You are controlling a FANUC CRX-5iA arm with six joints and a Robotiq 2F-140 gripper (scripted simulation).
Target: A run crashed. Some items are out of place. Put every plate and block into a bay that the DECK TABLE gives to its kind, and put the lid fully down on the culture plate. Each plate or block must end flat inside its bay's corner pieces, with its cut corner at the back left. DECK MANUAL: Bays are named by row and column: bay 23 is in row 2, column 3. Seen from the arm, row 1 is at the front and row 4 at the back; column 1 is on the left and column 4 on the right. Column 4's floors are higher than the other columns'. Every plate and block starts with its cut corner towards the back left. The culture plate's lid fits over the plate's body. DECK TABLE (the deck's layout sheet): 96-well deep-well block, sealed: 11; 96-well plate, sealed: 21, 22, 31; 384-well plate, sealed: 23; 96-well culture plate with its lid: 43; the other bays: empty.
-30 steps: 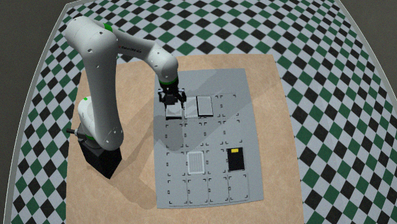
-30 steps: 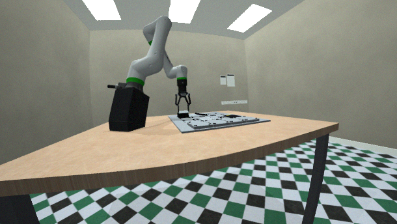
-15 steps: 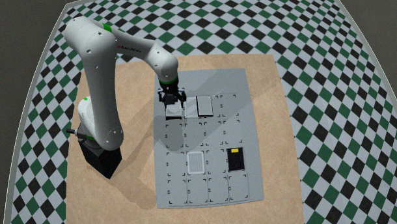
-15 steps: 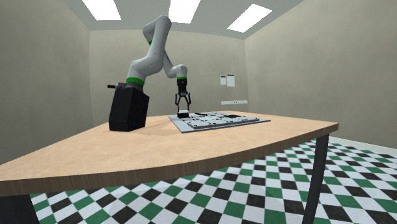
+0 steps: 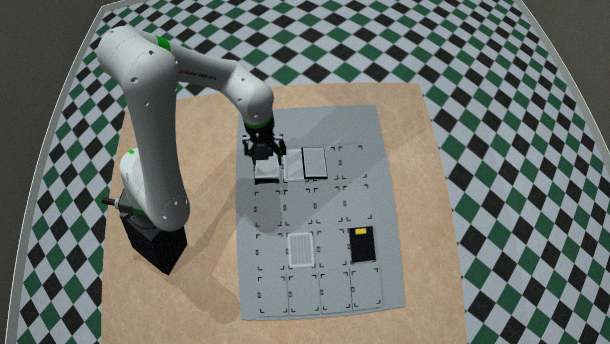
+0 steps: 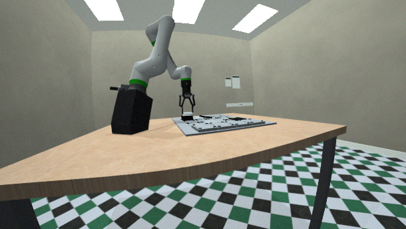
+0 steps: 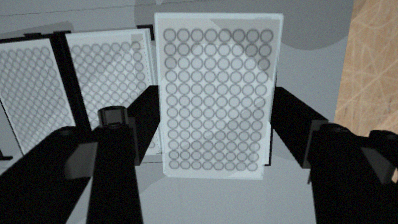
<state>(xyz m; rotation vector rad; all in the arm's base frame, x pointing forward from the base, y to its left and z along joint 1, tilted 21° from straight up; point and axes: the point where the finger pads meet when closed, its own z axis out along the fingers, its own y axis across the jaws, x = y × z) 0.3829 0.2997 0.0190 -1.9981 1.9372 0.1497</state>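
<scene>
My gripper is now 10 mm past the deep-well block and 60 mm above it. Also, from my hand: bay label 32: 180 mm ahead, 140 mm to the right, 80 mm below; fine-welled plate: 140 mm ahead, 310 mm to the right, 70 mm below; bay label reading 33: 200 mm ahead, 300 mm to the right, 80 mm below.
</scene>
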